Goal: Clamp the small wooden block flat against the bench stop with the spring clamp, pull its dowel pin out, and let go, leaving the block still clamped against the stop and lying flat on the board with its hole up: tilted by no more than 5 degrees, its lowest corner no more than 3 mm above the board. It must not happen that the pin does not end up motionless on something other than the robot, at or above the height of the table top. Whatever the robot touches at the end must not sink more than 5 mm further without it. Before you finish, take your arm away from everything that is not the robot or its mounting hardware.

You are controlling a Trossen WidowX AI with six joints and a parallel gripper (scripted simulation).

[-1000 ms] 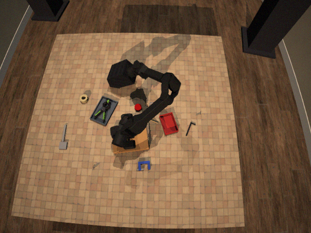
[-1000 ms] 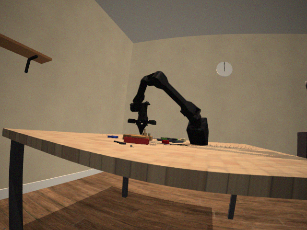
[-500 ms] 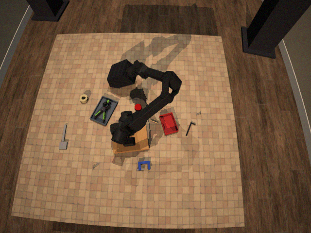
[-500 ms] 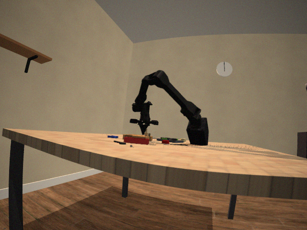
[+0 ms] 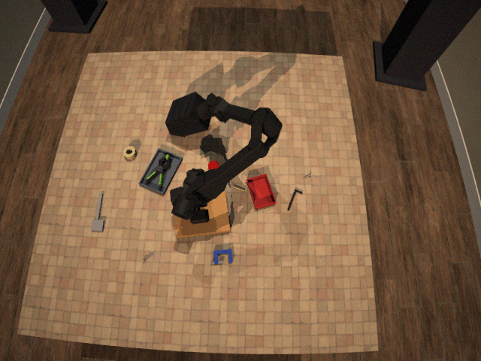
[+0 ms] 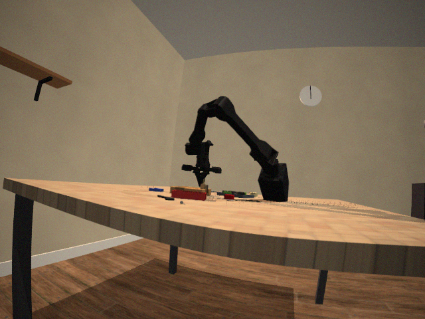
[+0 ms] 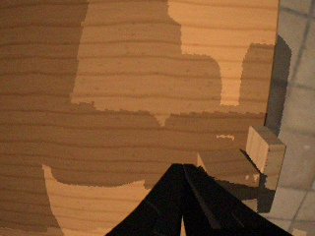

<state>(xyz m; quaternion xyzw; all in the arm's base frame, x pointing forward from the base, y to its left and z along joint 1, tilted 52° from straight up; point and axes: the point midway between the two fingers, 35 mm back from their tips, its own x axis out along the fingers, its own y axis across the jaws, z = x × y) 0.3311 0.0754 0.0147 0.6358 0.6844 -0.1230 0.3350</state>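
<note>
The dowel pin lies 20 mm behind my hand, 10 mm to the left of it and 20 mm below it. The rest, counted from my hand: small wooden block: 20 mm behind, 10 mm to the left, 30 mm below; then wooden board: 40 mm ahead, 10 mm to the left, 60 mm below; then red knob: 160 mm behind, 10 mm to the left, 60 mm below.
</note>
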